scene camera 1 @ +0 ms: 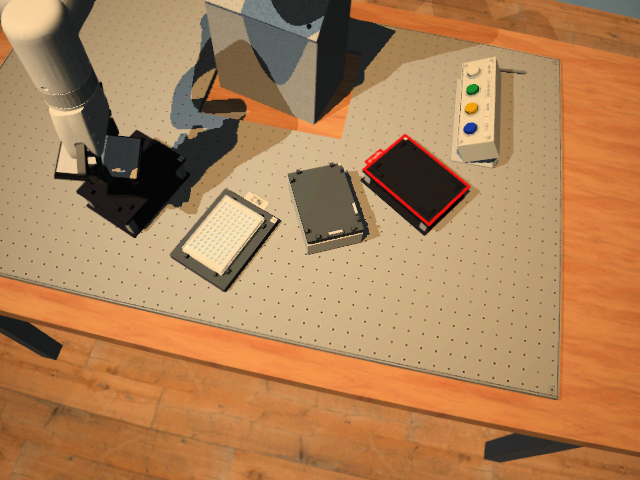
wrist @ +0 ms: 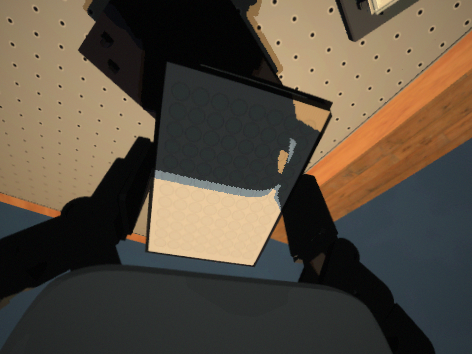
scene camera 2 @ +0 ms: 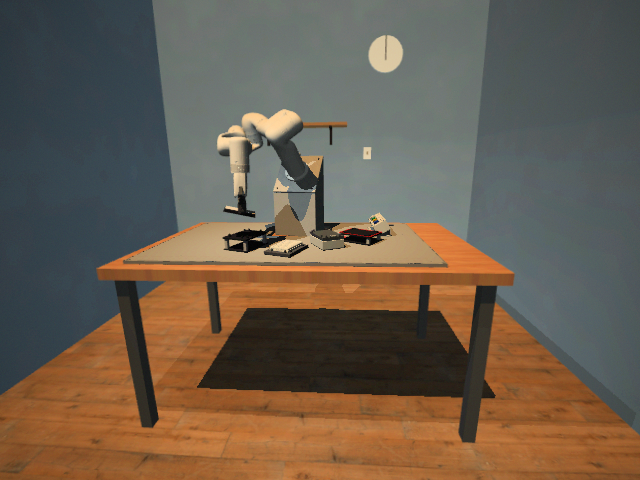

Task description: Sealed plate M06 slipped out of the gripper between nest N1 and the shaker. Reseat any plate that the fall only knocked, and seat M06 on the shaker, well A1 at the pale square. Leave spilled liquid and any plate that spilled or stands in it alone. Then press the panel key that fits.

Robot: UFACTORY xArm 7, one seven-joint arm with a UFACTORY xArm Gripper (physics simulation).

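Frame: origin at the arm's base, x ahead, y left, z up, level; centimetres.
Seen in the pictures: gripper, fingertip midpoint: (scene camera 1: 106, 157) (wrist: 226, 175) (scene camera 2: 242, 211); arm's base, origin of the base link: (scene camera 2: 297, 171).
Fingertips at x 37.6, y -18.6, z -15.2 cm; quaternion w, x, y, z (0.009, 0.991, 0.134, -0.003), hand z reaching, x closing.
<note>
Pixels of each thing's top centre, then the offset from my fingertips to it. "spot": a spot on its surface instead.
- sealed plate, middle of its top: (wrist: 220, 217) (scene camera 1: 95, 149) (scene camera 2: 239, 206) dx +0.3, dy -1.0, dz +2.3 cm
- dark raised nest, middle of its top: (wrist: 192, 86) (scene camera 1: 129, 171) (scene camera 2: 245, 232) dx -3.7, dy -0.3, dz -9.6 cm
- shaker, surface spot: (scene camera 1: 328, 204) spot: dx -5.4, dy +35.6, dz -10.7 cm
- white plate, middle of its top: (scene camera 1: 223, 232) (scene camera 2: 286, 243) dx +2.8, dy +18.6, dz -13.1 cm
- nest N2, middle of its top: (scene camera 1: 223, 234) (scene camera 2: 286, 245) dx +2.8, dy +18.6, dz -13.7 cm
- black raised platform with a red rim, middle of its top: (scene camera 1: 417, 176) (scene camera 2: 360, 231) dx -15.5, dy +50.3, dz -11.6 cm
- panel, middle of its top: (scene camera 1: 486, 94) (scene camera 2: 378, 215) dx -34.9, dy +61.1, dz -7.8 cm
My gripper (scene camera 1: 110, 161) (scene camera 2: 240, 205) (wrist: 226, 175) is shut on a sealed plate (scene camera 1: 122, 152) (scene camera 2: 232, 209) (wrist: 215, 145), with a finger on each side. Round wells show faintly through its top; no label is readable. It hangs above the dark raised nest (scene camera 1: 116, 209) (scene camera 2: 247, 234) (wrist: 112, 75) at the left, whose top is partly hidden. The shaker (scene camera 1: 328, 204) (scene camera 2: 326, 242) is a grey box with corner pins and no plate on it. A white plate (scene camera 1: 223, 233) (scene camera 2: 288, 245) sits in nest N2 (scene camera 1: 224, 281) (scene camera 2: 269, 253) (wrist: 354, 31), which has a pale square at one corner.
Right of the shaker stands a black raised platform with a red rim (scene camera 1: 448, 209) (scene camera 2: 361, 235). The panel (scene camera 1: 479, 142) (scene camera 2: 381, 225) behind it has white, green, yellow and blue keys. The arm's pedestal (scene camera 1: 268, 77) (scene camera 2: 294, 211) stands at the back.
</note>
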